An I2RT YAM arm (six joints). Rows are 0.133 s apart.
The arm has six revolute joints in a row. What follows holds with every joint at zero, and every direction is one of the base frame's.
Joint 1 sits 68.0 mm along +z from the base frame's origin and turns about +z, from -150.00 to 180.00 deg.
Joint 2 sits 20.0 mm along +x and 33.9 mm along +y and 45.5 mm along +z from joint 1 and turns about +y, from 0.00 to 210.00 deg.
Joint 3 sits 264.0 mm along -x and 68.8 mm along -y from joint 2 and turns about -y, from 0.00 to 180.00 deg.
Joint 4 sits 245.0 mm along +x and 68.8 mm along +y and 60.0 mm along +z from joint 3 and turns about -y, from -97.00 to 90.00 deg.
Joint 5 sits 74.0 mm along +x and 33.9 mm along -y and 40.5 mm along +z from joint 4 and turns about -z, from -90.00 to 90.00 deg.
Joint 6 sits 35.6 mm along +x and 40.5 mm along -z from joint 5 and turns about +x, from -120.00 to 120.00 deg.
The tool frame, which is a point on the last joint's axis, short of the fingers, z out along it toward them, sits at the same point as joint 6; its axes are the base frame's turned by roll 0.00, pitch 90.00 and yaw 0.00 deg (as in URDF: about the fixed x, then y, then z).
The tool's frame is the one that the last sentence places.
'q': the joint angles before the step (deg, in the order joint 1, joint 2, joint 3, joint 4, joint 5, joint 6). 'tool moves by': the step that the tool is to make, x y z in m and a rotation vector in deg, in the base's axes. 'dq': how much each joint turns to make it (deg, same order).
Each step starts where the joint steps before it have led.
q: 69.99, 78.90, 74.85, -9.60, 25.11, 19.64
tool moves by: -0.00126, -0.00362, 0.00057, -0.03, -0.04, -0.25
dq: 0.02, -0.78, -0.48, -0.32, 0.27, 0.02
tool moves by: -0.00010, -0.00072, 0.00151, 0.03, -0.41, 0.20
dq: -0.04, -0.16, 0.07, 0.13, -0.15, -0.47
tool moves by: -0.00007, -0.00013, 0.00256, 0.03, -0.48, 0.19
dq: -0.01, 0.00, 0.42, 0.00, -0.09, -0.52
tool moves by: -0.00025, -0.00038, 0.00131, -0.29, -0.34, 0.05
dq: 0.03, -0.05, 0.25, -0.26, 0.07, -0.46
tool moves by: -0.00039, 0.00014, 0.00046, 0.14, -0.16, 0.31
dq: 0.05, -0.04, -0.03, 0.25, -0.23, -0.17
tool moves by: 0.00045, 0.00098, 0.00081, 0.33, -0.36, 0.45
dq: -0.06, 0.15, 0.06, 0.67, -0.45, -0.36
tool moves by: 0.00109, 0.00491, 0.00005, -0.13, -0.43, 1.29
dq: 0.00, 0.95, 0.63, 0.66, -1.17, -0.77
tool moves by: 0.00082, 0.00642, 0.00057, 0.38, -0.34, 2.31
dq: 0.03, 1.15, 0.78, 1.11, -2.20, -0.68
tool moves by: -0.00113, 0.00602, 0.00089, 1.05, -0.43, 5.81
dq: -0.05, 0.72, 0.21, 2.00, -5.76, -1.14
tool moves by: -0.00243, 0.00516, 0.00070, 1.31, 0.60, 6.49
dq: 0.01, 0.57, 0.23, 1.37, -6.56, -0.01
